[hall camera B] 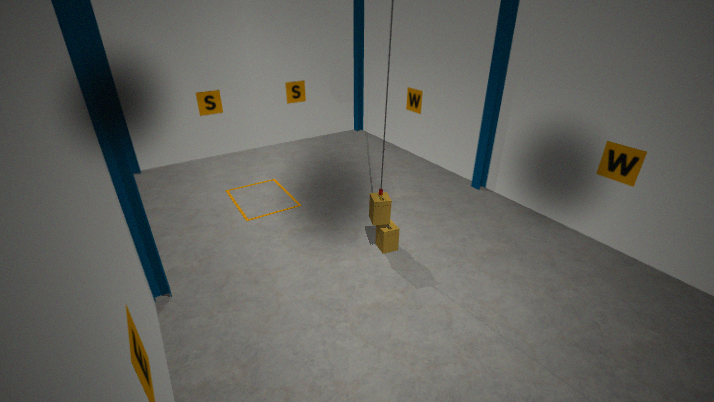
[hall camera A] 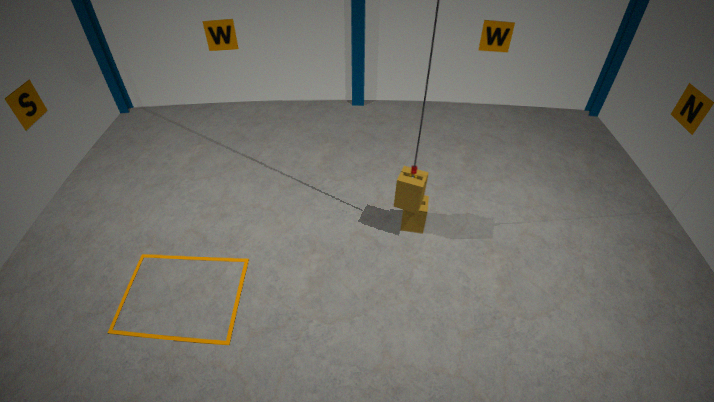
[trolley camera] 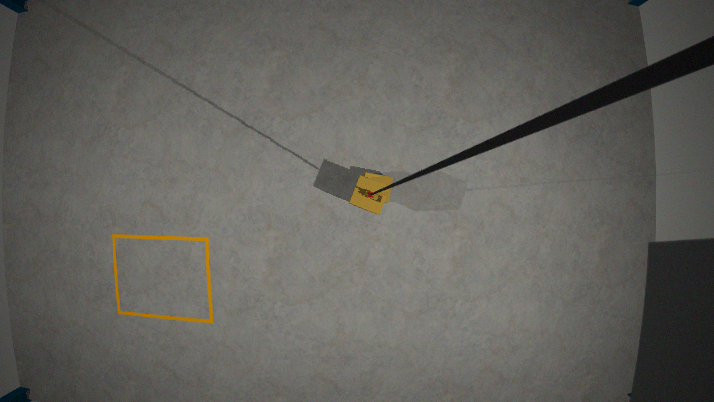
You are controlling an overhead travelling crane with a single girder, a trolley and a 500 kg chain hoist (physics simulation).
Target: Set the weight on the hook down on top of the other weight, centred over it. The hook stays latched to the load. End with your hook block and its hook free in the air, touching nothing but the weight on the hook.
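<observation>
My hook block (hall camera A: 414, 169) (hall camera B: 381, 192) (trolley camera: 370, 194), small and red, is latched to a yellow box-shaped weight (hall camera A: 410, 192) (hall camera B: 380, 211) (trolley camera: 368, 205) that hangs upright below it. The other yellow weight (hall camera A: 414, 223) (hall camera B: 388, 240) (trolley camera: 384, 178) stands on the floor underneath. In the trolley view the hanging weight covers most of it, and a strip of its top shows at the upper and right edges. The hanging weight is off centre, toward the left in hall camera A, and turned slightly relative to the lower one. Whether the weights touch is hard to tell.
An orange outlined square (hall camera A: 195, 258) (hall camera B: 236, 205) (trolley camera: 160, 237) is marked on the floor, well away from the weights. Blue columns (hall camera A: 358, 55) (hall camera B: 492, 100) stand along the walls. Shadows of the weights and chain lie on the floor. Dark blurs cover parts of the hall camera B view.
</observation>
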